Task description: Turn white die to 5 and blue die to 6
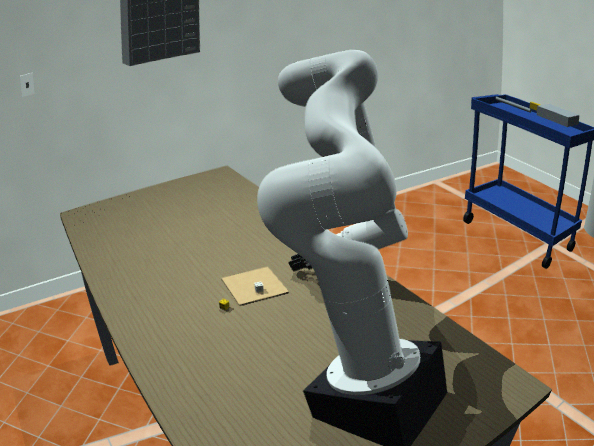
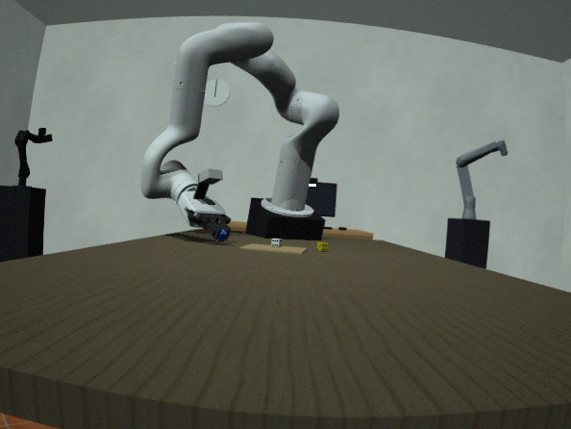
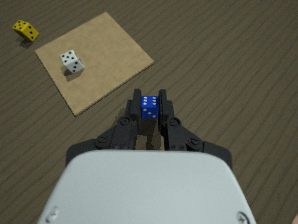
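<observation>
Now: the blue die 10 mm below my hand and 10 mm ahead of it. The rest, counted from my hand: white die (140 mm to the left, 20 mm below); then tan mat (130 mm to the left, 30 mm below, 30 mm ahead); then yellow die (260 mm to the left, 30 mm below).
</observation>
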